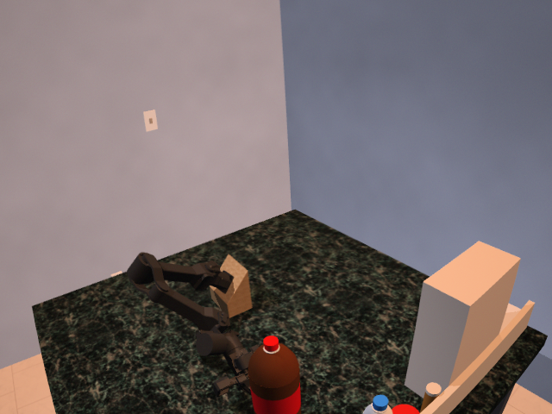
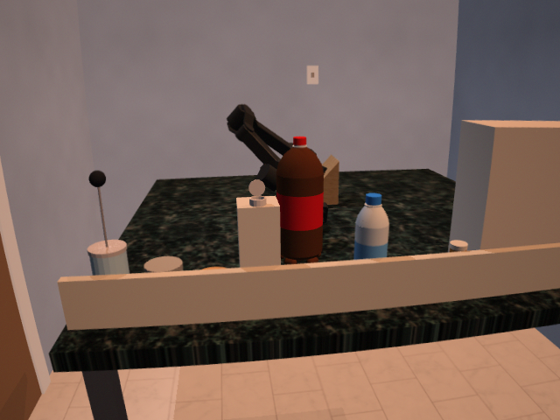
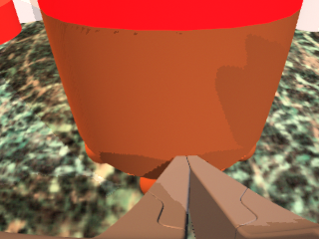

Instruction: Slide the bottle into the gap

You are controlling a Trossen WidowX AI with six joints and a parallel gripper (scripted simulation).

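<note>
Now: hand 100 mm below the cola bottle, 90 mm short of it and 10 mm to the left of it. From my hand the other things lie so: water bottle (300 mm ahead, 90 mm to the left, 50 mm above); then red lid (300 mm ahead, 210 mm to the left, 30 mm below); then rail (350 mm ahead, 150 mm to the left).
</note>
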